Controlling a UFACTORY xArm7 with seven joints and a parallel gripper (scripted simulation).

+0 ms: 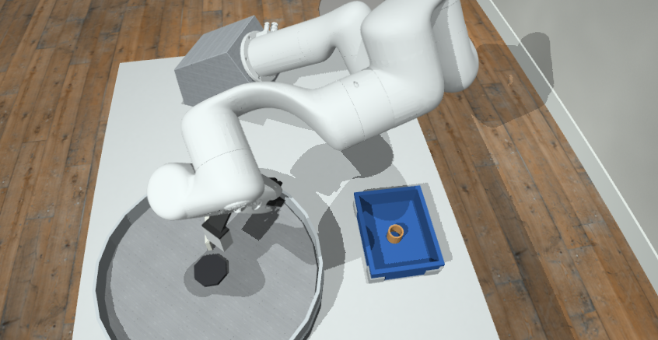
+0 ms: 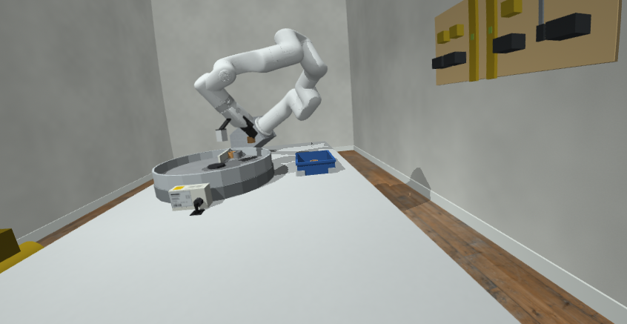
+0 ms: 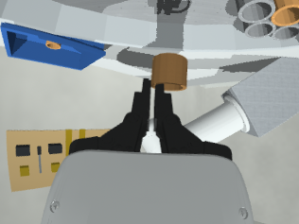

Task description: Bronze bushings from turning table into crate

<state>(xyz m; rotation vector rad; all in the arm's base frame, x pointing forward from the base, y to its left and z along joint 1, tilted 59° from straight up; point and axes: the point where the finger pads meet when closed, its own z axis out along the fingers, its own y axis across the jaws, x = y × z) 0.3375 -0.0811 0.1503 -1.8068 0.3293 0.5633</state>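
My hand is 1 cm short of the blue crate, 25 cm to the right of it and 14 cm above it. Round my hand: turning table: 13 cm ahead, 11 cm to the right, 11 cm below.
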